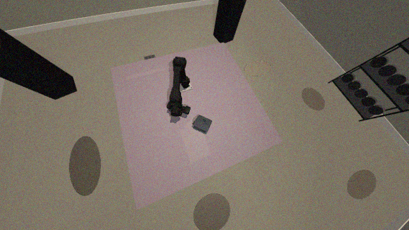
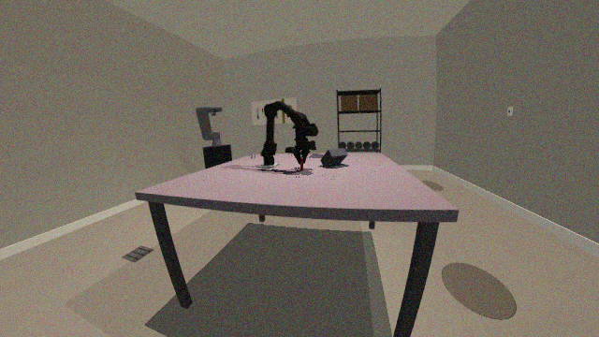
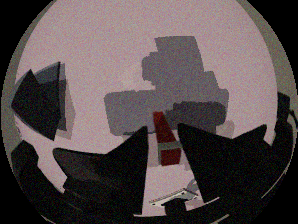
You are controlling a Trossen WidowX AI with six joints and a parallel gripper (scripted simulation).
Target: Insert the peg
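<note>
Now: the dark grey sloped panel 200 mm ahead of my gripper tip, 120 mm to the left of it and 10 mm above it. From my gripper tip the other things lie so: red peg (20 mm above).
</note>
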